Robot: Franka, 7 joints.
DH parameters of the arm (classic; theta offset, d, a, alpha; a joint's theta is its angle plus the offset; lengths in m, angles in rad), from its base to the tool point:
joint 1: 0 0.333 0 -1.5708
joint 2: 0 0 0 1.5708
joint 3: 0 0.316 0.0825 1.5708
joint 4: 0 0 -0.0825 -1.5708
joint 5: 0 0.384 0 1.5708
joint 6: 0 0 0.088 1.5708
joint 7: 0 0.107 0 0
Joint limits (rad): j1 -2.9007..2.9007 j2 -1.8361..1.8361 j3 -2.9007..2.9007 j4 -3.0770..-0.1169 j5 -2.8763..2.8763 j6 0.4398..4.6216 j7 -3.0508..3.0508
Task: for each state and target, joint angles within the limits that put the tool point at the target. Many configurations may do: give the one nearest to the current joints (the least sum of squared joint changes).
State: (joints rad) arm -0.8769 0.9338 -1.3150 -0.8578 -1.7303 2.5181 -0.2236
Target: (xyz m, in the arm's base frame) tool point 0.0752 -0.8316 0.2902
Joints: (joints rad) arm -1.0169 1.3745 -1.1340 -0.8411 -1.7240 2.5415 -0.2236
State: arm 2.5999 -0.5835 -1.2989 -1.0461 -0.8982 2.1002 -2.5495
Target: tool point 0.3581 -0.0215 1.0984
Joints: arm 2.2731 -0.4299 -1.1081 -0.4880 -0.9003 2.1556 -2.5495
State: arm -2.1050 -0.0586 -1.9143 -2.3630 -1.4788 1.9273 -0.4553
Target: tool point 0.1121 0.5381 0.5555
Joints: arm -2.4763 0.1266 -2.3272 -2.0289 -1.5331 1.8314 -0.4553
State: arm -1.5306 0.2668 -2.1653 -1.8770 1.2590 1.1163 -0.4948
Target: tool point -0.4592 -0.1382 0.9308
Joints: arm -1.4726 0.3700 -2.0569 -1.1238 1.5223 1.5923 -0.4948
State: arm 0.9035 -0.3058 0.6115 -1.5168 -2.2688 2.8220 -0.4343
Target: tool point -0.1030 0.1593 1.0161
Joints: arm 0.9801 -0.8536 0.2278 -1.5072 -2.3062 2.8785 -0.4343
